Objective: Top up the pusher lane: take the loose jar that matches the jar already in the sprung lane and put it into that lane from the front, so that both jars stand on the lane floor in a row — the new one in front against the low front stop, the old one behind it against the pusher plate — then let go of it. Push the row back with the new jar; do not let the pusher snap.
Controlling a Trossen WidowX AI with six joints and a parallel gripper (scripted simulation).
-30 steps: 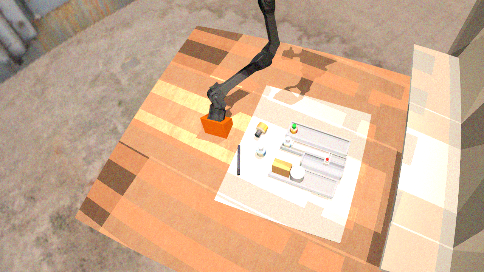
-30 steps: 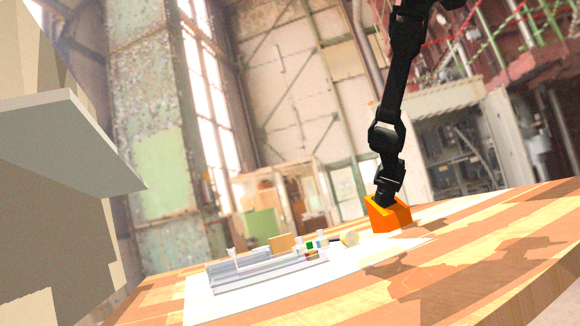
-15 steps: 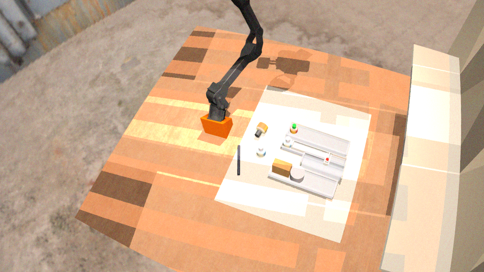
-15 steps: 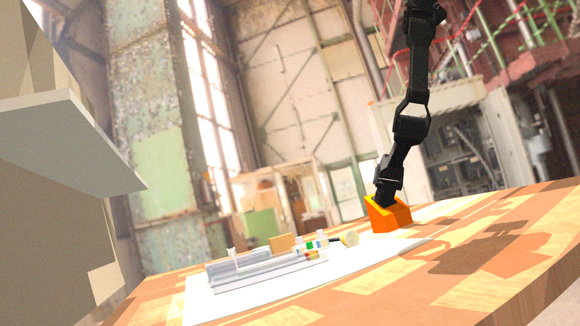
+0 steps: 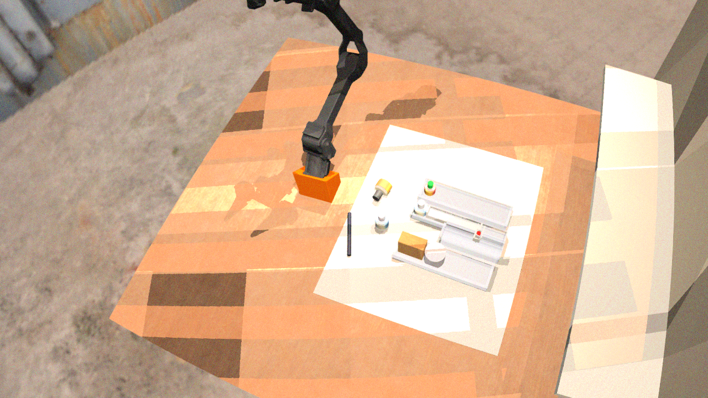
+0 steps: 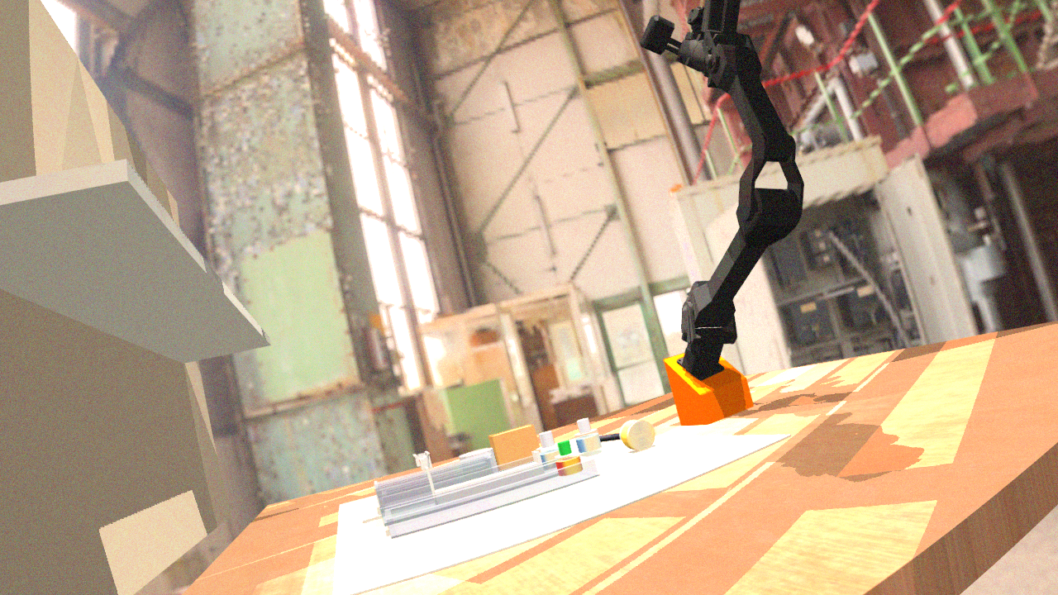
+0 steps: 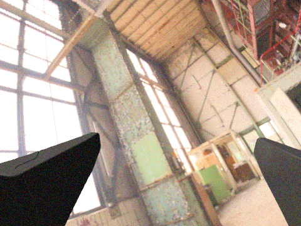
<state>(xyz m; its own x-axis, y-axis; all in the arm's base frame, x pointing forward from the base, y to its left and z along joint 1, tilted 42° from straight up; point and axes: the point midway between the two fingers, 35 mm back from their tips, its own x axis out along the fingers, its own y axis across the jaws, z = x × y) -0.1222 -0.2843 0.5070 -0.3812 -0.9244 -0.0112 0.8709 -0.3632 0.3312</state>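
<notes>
The white mat lies 480 mm ahead of my gripper tip, 140 mm to the right of it and 690 mm below it. From my gripper tip the other things lie so: dark rod (230 mm ahead, 230 mm to the right, 680 mm below); pusher plate (520 mm ahead, 160 mm to the right, 640 mm below); tan box (420 mm ahead, 240 mm to the right, 650 mm below).
</notes>
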